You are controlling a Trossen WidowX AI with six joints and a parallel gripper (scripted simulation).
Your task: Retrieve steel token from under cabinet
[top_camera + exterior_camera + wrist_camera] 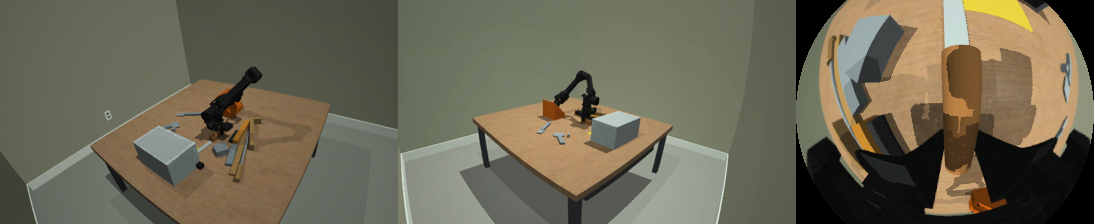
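Now: gripper tip 110 mm short of the grey block, 110 mm to the right of it and 10 mm below it. Also, from my gripper tip: wooden stick (70 mm ahead, 210 mm to the left); then orange bar (100 mm behind, 100 mm to the left, 10 mm above); then grey t-piece (140 mm ahead, 350 mm to the right).
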